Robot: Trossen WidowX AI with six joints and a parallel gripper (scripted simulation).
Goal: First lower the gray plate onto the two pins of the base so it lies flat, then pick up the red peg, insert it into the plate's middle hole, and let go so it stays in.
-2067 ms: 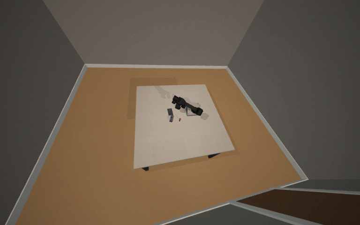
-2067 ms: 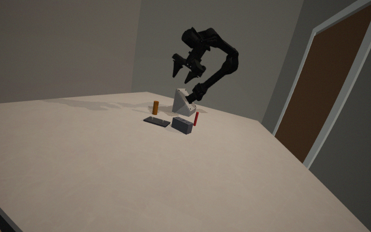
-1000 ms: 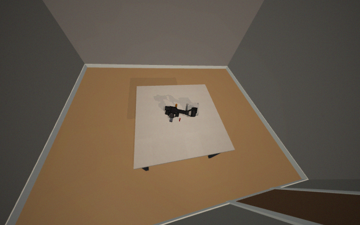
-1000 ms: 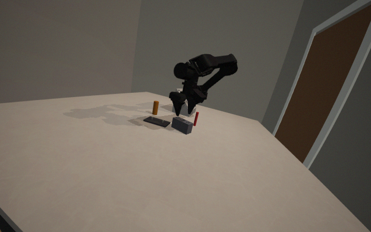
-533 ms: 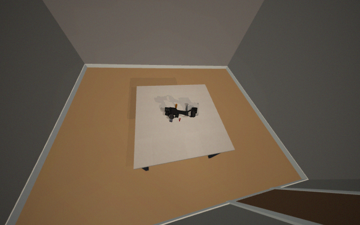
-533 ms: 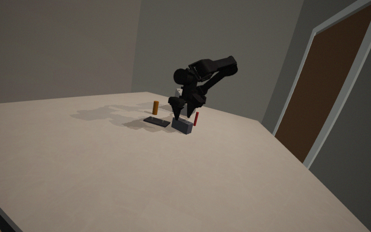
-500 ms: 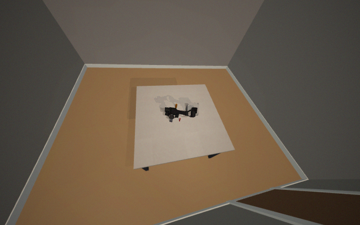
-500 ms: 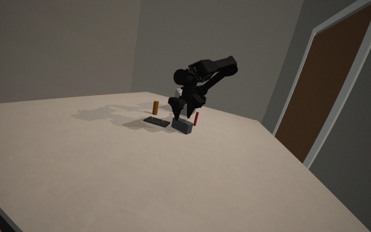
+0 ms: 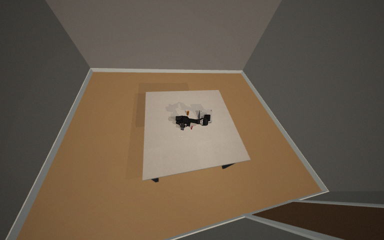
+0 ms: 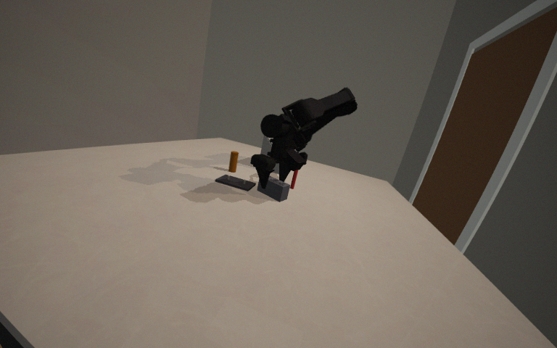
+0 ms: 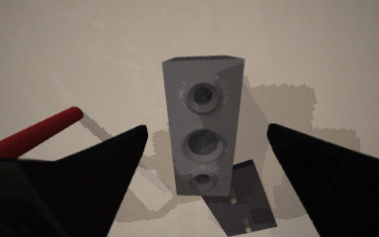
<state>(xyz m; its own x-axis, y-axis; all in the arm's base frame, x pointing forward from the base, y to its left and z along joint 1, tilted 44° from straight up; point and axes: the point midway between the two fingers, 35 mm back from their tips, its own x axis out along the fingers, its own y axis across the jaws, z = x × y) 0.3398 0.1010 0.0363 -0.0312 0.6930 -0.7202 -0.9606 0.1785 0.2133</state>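
Right now the gray plate is 10 mm above my gripper tip. Also, from my gripper tip: orange peg: 90 mm behind, 210 mm to the right, 10 mm above; dark base: 10 mm ahead, 130 mm to the right, 20 mm below; red peg: 120 mm behind, 40 mm to the left, 10 mm above.
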